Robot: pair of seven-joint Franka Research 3 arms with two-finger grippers.
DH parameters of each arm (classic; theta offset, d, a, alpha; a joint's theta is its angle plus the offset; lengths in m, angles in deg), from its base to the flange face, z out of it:
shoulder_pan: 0 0.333 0 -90
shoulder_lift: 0 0 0 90
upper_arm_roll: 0 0.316 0.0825 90
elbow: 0 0 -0.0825 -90
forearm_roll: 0 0.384 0 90
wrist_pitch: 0 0 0.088 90
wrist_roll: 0 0.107 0 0
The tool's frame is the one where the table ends.
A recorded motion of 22 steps. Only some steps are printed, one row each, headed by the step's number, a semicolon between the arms.
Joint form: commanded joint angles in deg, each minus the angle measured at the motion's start. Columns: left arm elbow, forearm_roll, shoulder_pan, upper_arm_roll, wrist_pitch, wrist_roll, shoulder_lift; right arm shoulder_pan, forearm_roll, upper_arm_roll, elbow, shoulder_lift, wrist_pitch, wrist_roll.
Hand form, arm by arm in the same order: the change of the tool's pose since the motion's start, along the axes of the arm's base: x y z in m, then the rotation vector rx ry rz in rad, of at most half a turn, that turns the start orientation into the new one. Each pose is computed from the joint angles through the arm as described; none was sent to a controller.
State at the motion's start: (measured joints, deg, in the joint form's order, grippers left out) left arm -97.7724 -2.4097 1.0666 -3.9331 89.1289 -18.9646 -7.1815; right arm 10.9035 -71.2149 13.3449 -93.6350 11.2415 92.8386 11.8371
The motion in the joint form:
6: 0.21 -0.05 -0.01 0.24 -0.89 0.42 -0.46; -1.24 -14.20 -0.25 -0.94 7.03 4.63 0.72
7: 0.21 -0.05 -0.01 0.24 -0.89 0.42 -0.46; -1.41 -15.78 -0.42 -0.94 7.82 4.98 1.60
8: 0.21 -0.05 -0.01 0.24 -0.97 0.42 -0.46; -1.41 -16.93 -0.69 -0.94 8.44 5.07 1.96
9: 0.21 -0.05 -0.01 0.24 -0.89 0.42 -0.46; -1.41 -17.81 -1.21 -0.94 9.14 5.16 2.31
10: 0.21 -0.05 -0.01 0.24 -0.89 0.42 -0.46; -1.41 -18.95 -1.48 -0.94 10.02 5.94 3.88
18: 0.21 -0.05 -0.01 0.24 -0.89 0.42 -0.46; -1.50 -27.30 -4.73 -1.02 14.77 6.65 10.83
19: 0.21 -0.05 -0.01 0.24 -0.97 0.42 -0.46; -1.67 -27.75 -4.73 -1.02 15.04 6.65 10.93
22: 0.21 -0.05 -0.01 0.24 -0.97 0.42 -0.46; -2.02 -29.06 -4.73 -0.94 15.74 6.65 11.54
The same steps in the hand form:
6: -0.0038 0.0021 0.0045 -0.0009 0.0036 -0.0039; 0.0385 -0.0046 -0.0649 -0.2072 0.0183 0.1243
7: -0.0038 0.0021 0.0045 -0.0009 0.0036 -0.0039; 0.0427 -0.0070 -0.0718 -0.2250 0.0086 0.1307
8: -0.0040 0.0021 0.0044 -0.0009 0.0050 -0.0039; 0.0457 -0.0092 -0.0774 -0.2418 0.0070 0.1343
9: -0.0038 0.0021 0.0045 -0.0009 0.0036 -0.0039; 0.0491 -0.0137 -0.0844 -0.2562 0.0090 0.1327
10: -0.0038 0.0021 0.0045 -0.0009 0.0036 -0.0039; 0.0530 -0.0142 -0.0935 -0.2595 -0.0073 0.1431
18: -0.0038 0.0021 0.0045 -0.0009 0.0036 -0.0039; 0.0737 -0.0427 -0.1396 -0.3568 -0.0731 0.1504
19: -0.0040 0.0021 0.0044 -0.0009 0.0050 -0.0039; 0.0747 -0.0445 -0.1422 -0.3630 -0.0719 0.1518
22: -0.0040 0.0021 0.0044 -0.0009 0.0050 -0.0039; 0.0774 -0.0479 -0.1482 -0.3780 -0.0767 0.1569

